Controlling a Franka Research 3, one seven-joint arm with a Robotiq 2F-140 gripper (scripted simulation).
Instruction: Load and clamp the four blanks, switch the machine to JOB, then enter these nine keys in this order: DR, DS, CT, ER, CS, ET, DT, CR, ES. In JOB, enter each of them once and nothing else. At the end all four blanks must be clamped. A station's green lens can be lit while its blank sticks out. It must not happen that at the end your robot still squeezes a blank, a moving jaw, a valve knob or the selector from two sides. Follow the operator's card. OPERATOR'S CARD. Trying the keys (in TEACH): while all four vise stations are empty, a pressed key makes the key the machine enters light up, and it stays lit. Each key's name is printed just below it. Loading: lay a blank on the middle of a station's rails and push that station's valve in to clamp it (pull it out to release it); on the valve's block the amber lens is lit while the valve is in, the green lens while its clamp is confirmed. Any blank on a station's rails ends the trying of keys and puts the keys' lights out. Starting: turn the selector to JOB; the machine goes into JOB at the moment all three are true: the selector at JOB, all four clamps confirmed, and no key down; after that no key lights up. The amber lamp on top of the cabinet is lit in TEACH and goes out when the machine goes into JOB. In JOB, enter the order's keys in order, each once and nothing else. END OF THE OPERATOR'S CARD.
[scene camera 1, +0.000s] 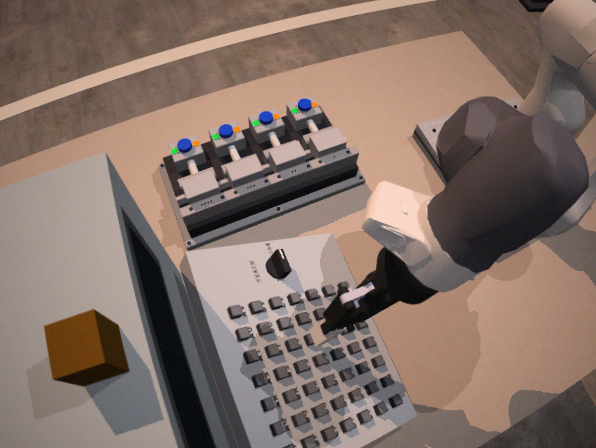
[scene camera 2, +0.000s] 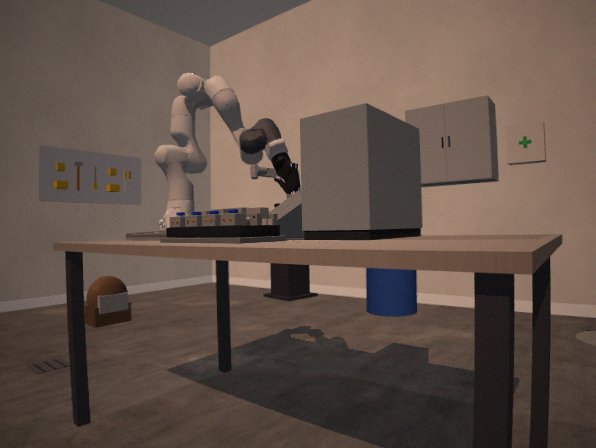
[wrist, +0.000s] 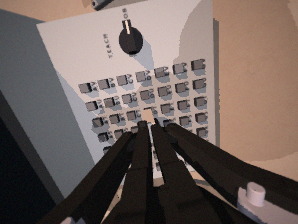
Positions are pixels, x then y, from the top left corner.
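Scene:
My gripper is visible in scene camera 1 (316, 336), in scene camera 2 and in the wrist view. On my gripper, (wrist: 245, 186) and (scene camera 2: 278, 179) are the same spot. On a grey cabinet, (wrist: 51, 156) and (scene camera 1: 202, 400) are the same spot.

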